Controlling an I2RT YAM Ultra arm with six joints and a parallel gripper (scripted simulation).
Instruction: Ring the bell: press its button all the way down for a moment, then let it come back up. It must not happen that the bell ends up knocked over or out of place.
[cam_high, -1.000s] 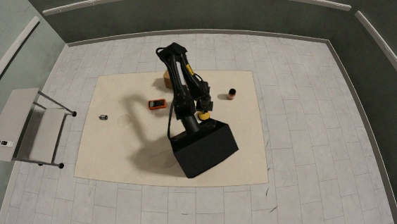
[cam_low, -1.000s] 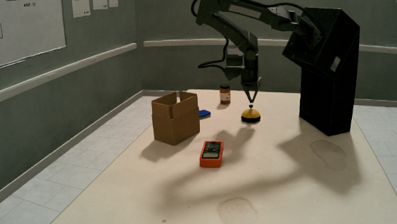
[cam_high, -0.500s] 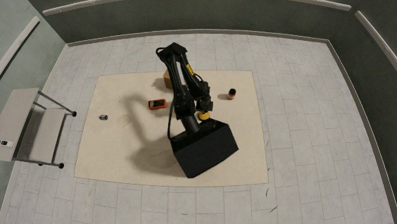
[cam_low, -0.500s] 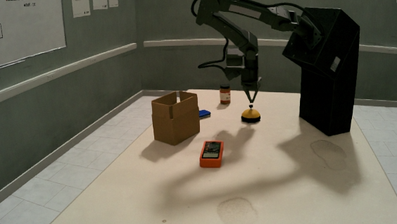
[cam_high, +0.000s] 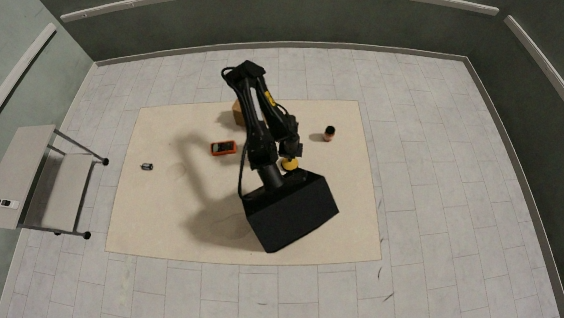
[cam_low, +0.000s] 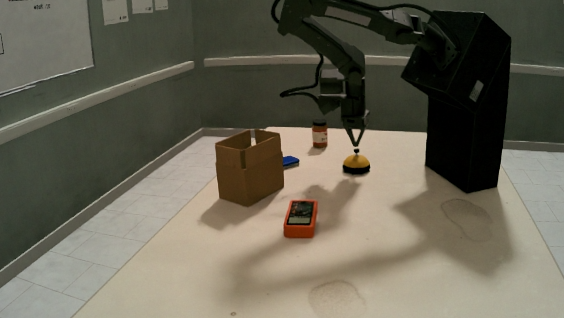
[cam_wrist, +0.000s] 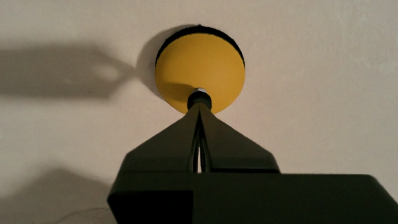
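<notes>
The bell button is 3 cm below my hand. The rest, counted from my hand: jar (19 cm ahead, 17 cm to the right, 4 cm below); blue object (22 cm ahead, 7 cm below, 5 cm to the left); bell (4 cm below).
</notes>
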